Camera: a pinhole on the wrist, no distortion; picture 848 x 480 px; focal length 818.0 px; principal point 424.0 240.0 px. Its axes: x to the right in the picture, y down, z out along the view. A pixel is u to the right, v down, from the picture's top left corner.
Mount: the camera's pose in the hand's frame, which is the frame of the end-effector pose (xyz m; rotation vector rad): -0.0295 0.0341 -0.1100 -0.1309 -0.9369 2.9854
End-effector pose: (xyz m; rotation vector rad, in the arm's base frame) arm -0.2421 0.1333 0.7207 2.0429 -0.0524 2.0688
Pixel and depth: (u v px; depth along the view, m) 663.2 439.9 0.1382
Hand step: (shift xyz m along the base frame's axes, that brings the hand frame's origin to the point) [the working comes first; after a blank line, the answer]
In the camera's frame: 0.0404 0.0338 0.1382

-0.0056 0.0614 -0.0901
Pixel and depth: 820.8 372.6 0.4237
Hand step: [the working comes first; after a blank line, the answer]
In the camera's frame: 0.2055 0.0687 0.4237

0.2266 0.1780 -0.2962
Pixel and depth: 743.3 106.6 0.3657
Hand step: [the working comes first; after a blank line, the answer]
In the camera's frame: 0.1427 -0.0596 0.3657

0.2309 0.0489 -0.2120
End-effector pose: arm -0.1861 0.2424 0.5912 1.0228 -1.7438 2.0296
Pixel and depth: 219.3 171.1 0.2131
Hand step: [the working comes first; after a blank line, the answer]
In the camera's frame: -0.0533 -0.0179 0.2131

0.0680 -0.0580 0.0613
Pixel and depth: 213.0 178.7 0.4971
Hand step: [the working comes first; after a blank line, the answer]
In the camera's frame: -0.1282 -0.0373 0.4971

0.2061 -0.2698 0.2120
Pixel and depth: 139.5 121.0 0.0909
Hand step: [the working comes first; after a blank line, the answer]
In the camera's frame: -0.0316 -0.0132 0.0909

0.0005 0.0275 0.0016
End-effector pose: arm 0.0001 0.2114 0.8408 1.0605 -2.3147 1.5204
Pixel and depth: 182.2 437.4 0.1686
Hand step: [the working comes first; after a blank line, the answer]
In the camera's frame: -0.0498 0.0407 0.1686

0.0594 -0.0322 0.0706
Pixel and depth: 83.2 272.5 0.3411
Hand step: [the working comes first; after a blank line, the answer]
In the camera's frame: -0.1421 0.0136 0.3411

0.0911 -0.2260 0.0915
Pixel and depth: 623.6 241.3 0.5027
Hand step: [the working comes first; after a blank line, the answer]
In the camera's frame: 0.1227 0.0008 0.5027

0.3675 -0.2156 -0.0495
